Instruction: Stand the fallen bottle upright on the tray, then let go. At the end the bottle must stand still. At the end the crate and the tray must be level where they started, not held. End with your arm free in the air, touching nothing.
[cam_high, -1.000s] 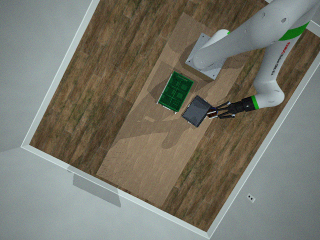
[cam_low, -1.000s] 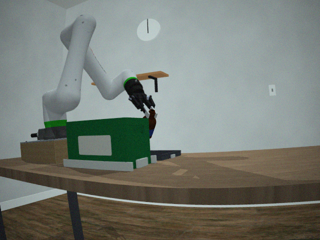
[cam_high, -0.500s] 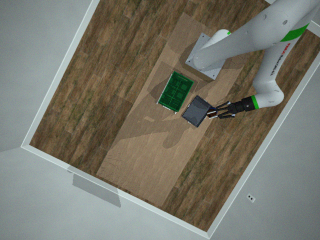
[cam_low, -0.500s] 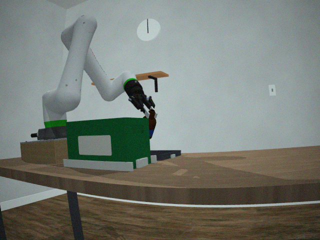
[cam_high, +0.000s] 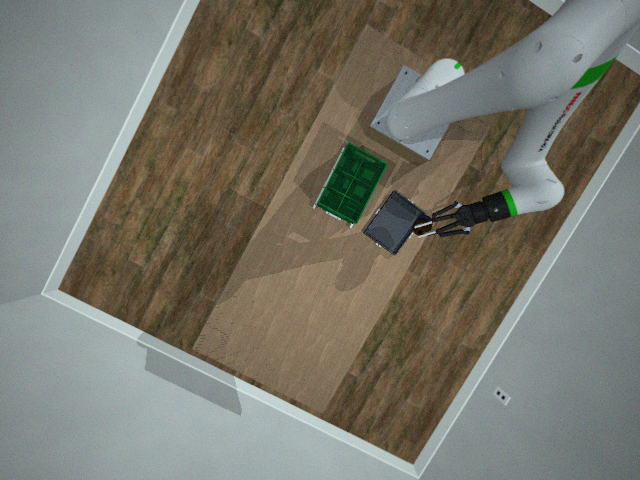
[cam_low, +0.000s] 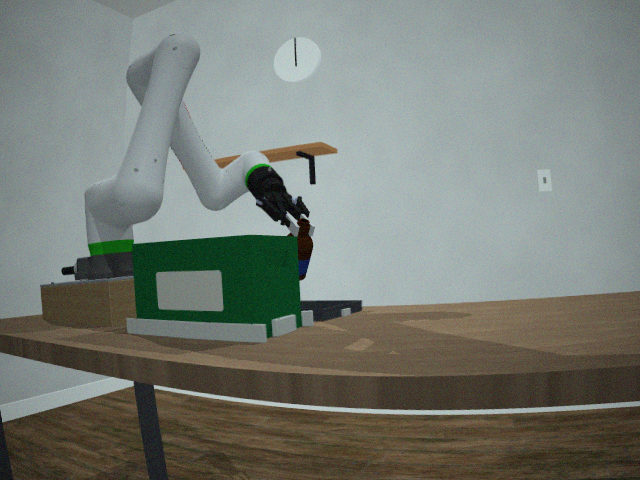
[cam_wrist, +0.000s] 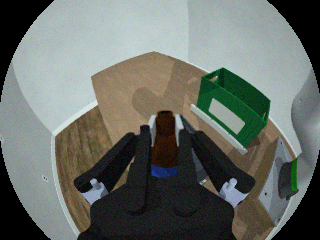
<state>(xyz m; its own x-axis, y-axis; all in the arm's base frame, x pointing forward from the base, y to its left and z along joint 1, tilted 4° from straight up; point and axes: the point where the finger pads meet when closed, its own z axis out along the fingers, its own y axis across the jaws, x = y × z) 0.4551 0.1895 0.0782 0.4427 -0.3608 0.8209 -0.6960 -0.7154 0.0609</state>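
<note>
The bottle lies 60 mm below my hand, 10 mm to the left of it and 10 mm behind it. From my hand the other things lie so: green crate: 330 mm to the right, 130 mm below, 60 mm behind; then tray: 200 mm below, 60 mm to the right.
</note>
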